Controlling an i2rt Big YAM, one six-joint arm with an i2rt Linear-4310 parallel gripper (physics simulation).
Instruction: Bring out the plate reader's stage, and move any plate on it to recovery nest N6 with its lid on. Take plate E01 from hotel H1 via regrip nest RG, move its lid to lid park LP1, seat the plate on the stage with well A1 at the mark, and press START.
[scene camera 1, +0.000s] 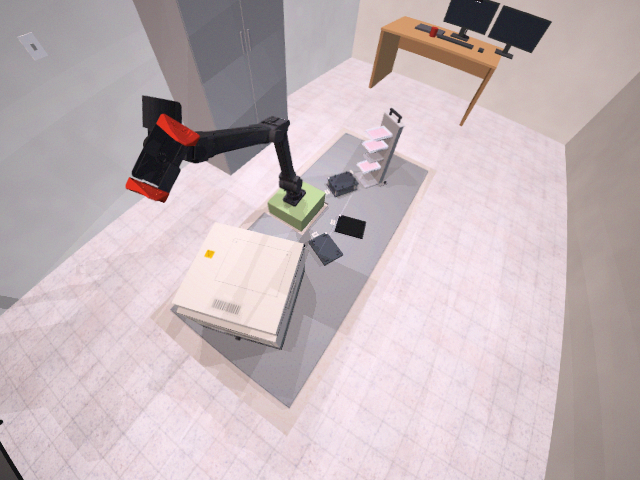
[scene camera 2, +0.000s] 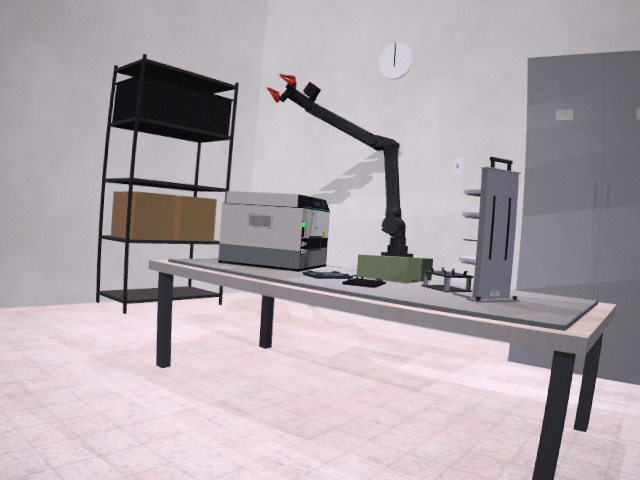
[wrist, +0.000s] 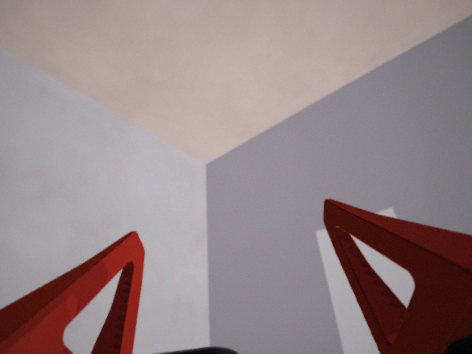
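Where they show: gripper, between the fingertips: (scene camera 1: 166, 171) (scene camera 2: 273, 81) (wrist: 231, 226); arm's base, origin of its link: (scene camera 1: 294, 196) (scene camera 2: 397, 256).
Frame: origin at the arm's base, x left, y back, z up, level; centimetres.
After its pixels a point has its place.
My gripper (scene camera 1: 156, 160) @[x -61.4, y -18.9, z 77.8 cm] (scene camera 2: 273, 82) @[x -61.4, y -18.9, z 77.8 cm] (wrist: 231, 226) @[x -61.4, y -18.9, z 77.8 cm] is open and empty, raised high above and behind the plate reader (scene camera 1: 253, 281) @[x -57.0, y -20.1, z 23.3 cm] (scene camera 2: 261, 232) @[x -49.9, y -31.5, z 6.0 cm]. The reader's stage does not show outside its housing. The hotel (scene camera 1: 391, 149) @[x 46.4, y -35.9, z 18.8 cm] (scene camera 2: 496, 232) @[x 51.4, y -33.1, z 13.2 cm] stands at the far end of the mat; several shelves show, some with pink-topped plates (scene camera 1: 378, 132) @[x 43.9, y -26.3, z 27.4 cm]. A raised dark nest (scene camera 1: 342, 183) @[x 27.2, y -17.4, z -3.1 cm] (scene camera 2: 447, 287) @[x 33.2, y -25.2, z -7.5 cm] is beside it. A black holder (scene camera 1: 350, 227) @[x 3.7, y -35.1, z -8.1 cm] (scene camera 2: 364, 282) @[x 6.3, y -38.0, z -8.1 cm] and a dark grey flat holder (scene camera 1: 325, 248) @[x -15.8, y -29.5, z -8.0 cm] (scene camera 2: 326, 274) @[x -14.3, y -32.0, z -7.9 cm] lie between hotel and reader. Labels are too small to read.
The arm stands on a green block (scene camera 1: 297, 205) @[x -4.5, y -4.8, z 0.1 cm] (scene camera 2: 385, 267) @[x 1.5, y -13.1, z -4.1 cm] behind the holders. The table (scene camera 2: 444, 319) @[x 47.8, y -65.9, z -11.6 cm] carries a grey mat (scene camera 1: 315, 356) @[x -64.5, y -51.5, z -9.2 cm]. A black shelf rack (scene camera 2: 129, 180) stands behind the reader, and a tall grey cabinet (scene camera 1: 232, 56) (scene camera 2: 573, 206) behind the arm. The wrist view shows walls.
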